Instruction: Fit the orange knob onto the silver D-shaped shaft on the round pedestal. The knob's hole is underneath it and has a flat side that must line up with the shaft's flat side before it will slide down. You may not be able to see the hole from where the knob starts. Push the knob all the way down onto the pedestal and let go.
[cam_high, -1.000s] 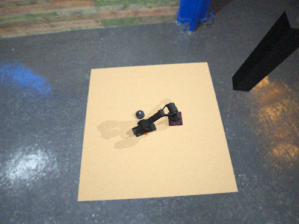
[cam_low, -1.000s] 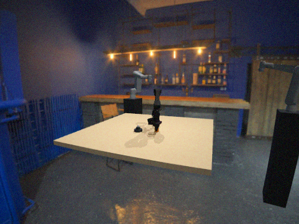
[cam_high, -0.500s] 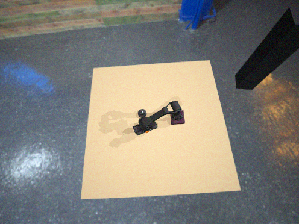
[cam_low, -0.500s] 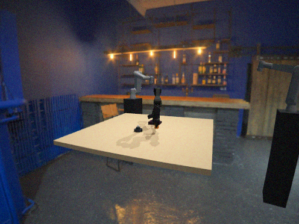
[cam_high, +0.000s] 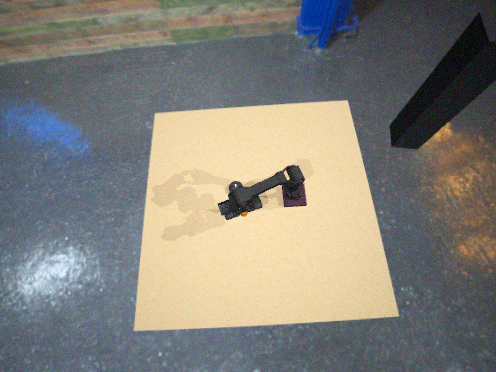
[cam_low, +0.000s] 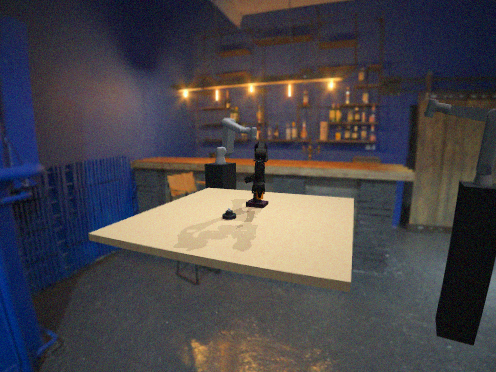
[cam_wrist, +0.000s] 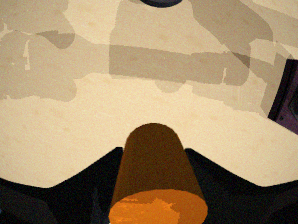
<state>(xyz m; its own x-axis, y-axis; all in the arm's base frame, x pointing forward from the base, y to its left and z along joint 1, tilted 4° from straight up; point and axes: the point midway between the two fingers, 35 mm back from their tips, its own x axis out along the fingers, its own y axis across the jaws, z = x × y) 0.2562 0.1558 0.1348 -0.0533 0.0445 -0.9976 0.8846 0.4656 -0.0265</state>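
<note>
Now: gripper tip 40 mm below the orange knob. From my gripper tip the other things lie so: round dark pedestal: 70 mm ahead, 170 mm to the right, 100 mm below.
</note>
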